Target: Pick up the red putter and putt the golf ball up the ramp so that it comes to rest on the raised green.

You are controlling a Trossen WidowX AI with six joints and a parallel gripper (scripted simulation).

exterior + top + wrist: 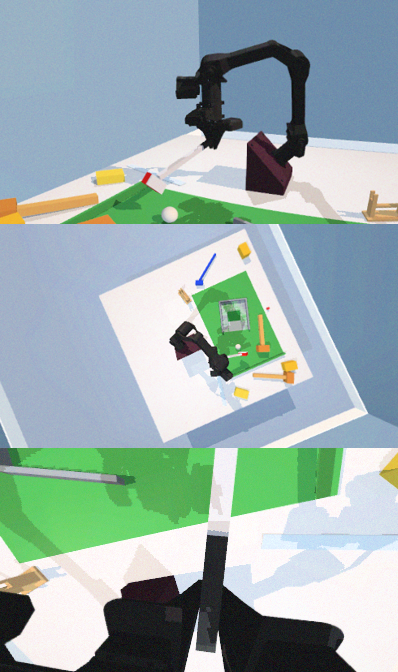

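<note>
Right now my gripper tip is 12 cm short of the red putter, 2 cm to the left of it and 1 cm above it. The rest, counted from my gripper tip: white golf ball (23 cm ahead, 12 cm below, 1 cm to the left); then red piece (55 cm ahead, 23 cm to the left, 13 cm below); then wooden rack (52 cm to the left, 11 cm below, 6 cm behind).
</note>
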